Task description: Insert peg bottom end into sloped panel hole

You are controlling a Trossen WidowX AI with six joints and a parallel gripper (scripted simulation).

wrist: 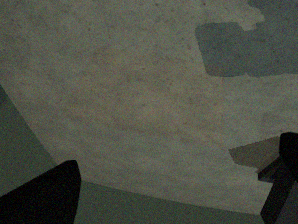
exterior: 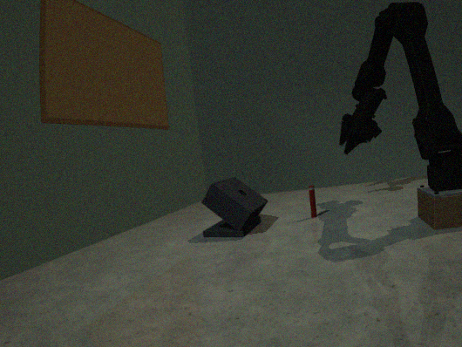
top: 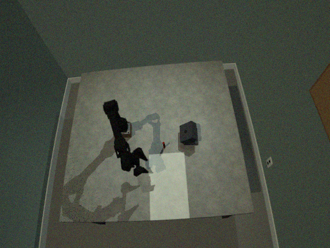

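Now: gripper tip 200 mm to the right of the red peg, 100 mm above it and 70 mm short of it. Also, from my gripper tip: dark sloped panel 300 mm to the left, 230 mm ahead, 90 mm below.
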